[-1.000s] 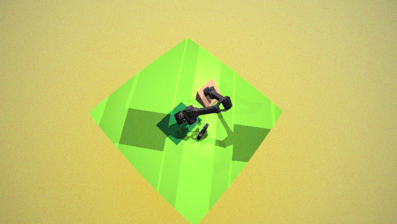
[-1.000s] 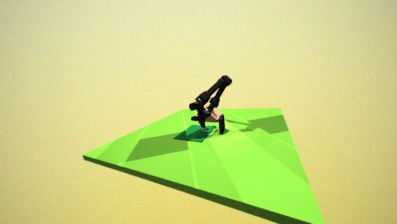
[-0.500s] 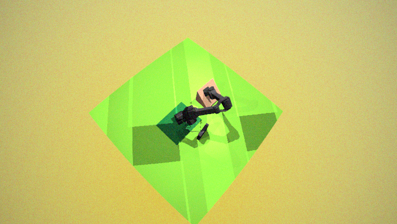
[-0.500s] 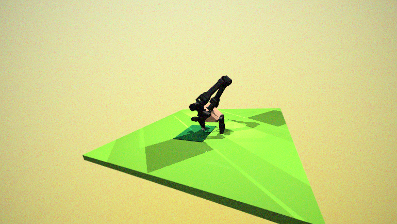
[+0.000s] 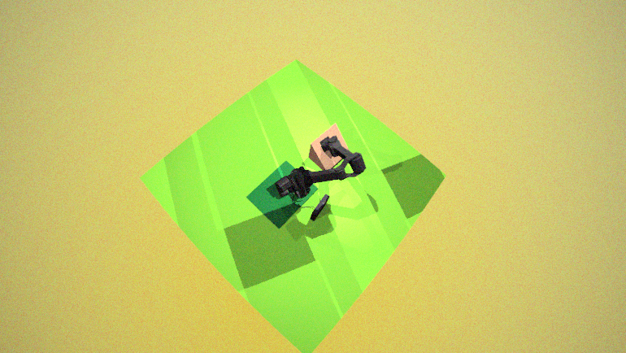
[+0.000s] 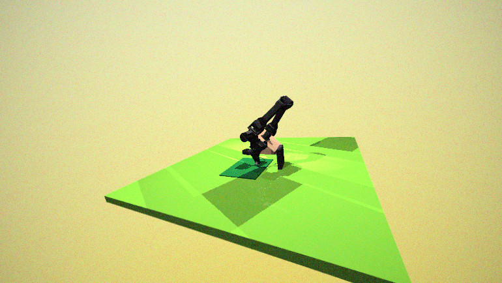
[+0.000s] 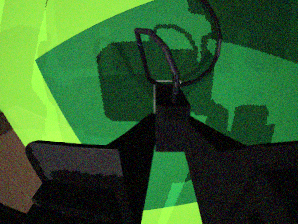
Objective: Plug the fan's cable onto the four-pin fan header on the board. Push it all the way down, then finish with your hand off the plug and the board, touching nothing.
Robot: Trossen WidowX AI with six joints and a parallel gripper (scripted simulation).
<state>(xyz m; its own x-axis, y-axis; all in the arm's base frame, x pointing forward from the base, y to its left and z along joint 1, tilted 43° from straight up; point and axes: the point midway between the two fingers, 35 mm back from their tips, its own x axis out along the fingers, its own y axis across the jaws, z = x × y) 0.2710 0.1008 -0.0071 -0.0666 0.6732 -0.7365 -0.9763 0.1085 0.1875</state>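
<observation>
My gripper tip is now 10 mm to the right of the black plug and 10 mm below it. Also, from my gripper tip: black fan: 20 mm behind, 150 mm to the left, 40 mm above; dark green board: 60 mm ahead, 30 mm to the right, 40 mm below.
</observation>
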